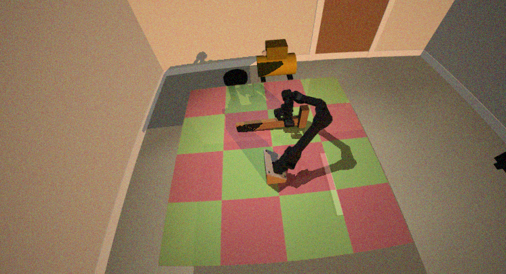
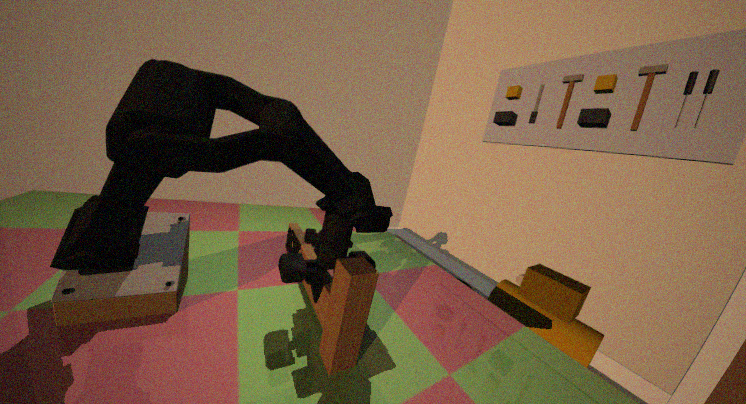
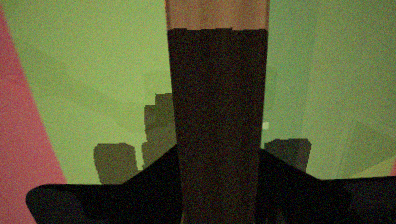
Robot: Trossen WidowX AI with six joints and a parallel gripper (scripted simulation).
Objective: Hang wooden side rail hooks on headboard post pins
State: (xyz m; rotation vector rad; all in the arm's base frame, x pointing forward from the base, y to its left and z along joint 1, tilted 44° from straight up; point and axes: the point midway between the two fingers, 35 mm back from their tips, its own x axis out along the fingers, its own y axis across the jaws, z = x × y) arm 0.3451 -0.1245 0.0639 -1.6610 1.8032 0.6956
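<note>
My gripper tip is 10 cm to the left of the headboard post, 4 cm below it and 1 cm past it.
</note>
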